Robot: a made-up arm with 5 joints.
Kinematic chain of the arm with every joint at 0, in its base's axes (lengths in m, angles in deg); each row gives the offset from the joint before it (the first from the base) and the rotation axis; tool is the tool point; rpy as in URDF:
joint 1: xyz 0.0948 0 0.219 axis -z
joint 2: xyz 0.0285 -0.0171 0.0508 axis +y
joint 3: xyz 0.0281 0 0.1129 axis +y
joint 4: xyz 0.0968 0 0.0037 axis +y
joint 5: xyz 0.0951 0.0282 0 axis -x
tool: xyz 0 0 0 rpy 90 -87.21 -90
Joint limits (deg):
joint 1: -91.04..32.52
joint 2: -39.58..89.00
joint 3: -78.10..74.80
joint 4: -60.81..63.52
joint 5: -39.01..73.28
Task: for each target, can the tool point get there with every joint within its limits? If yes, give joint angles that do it. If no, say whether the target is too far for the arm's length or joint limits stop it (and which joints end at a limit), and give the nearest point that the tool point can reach.
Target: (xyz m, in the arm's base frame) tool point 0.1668 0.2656 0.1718
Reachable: yes | joints -72.53 57.35 -10.39 -2.14 -23.30
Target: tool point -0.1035 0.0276 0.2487
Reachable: no: joint limits stop it (at a limit: joint 2, joint 3) | nearest point 0.0497 0.0063 0.2268 | short by 0.156 m
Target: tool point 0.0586 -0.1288 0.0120
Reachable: no: joint limits stop it (at a limit: joint 1, joint 2) | nearest point 0.1546 -0.0249 0.0683 | short by 0.152 m
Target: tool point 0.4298 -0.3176 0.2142
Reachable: no: too far | nearest point 0.3826 -0.1703 0.2298 | short by 0.155 m
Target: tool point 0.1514 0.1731 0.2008
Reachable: yes | joints -68.39 19.25 34.48 18.30 10.59
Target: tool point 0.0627 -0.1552 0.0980
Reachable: no: joint limits stop it (at a limit: joint 1, joint 2) | nearest point 0.0843 -0.0306 0.1590 | short by 0.140 m
